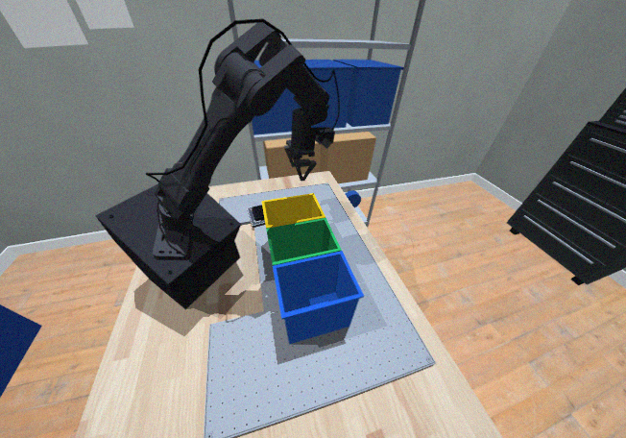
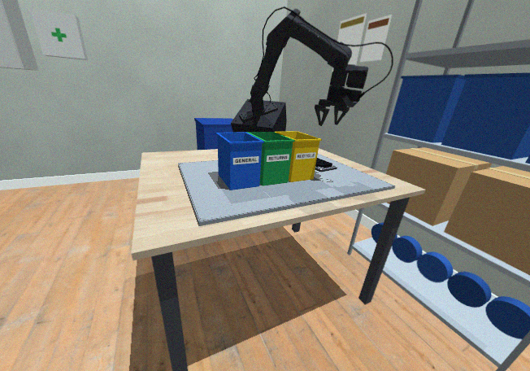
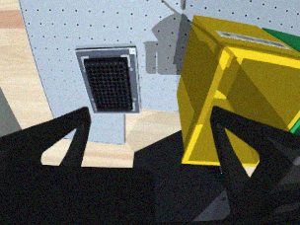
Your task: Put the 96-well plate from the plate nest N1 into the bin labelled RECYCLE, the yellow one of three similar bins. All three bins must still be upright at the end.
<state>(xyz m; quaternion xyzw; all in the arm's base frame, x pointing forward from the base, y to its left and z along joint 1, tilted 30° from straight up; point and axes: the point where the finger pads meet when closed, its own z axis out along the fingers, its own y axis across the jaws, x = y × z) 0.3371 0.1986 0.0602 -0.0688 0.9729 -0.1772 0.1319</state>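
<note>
Right now the black 96-well plate is 220 mm below my hand, 120 mm behind it and 80 mm to the left of it. The rest, counted from my hand: green returns bin: 260 mm to the right, 150 mm below, 50 mm behind; yellow recycle bin: 150 mm below, 120 mm to the right, 50 mm behind; plate nest N1: 230 mm below, 120 mm behind, 80 mm to the left.
</note>
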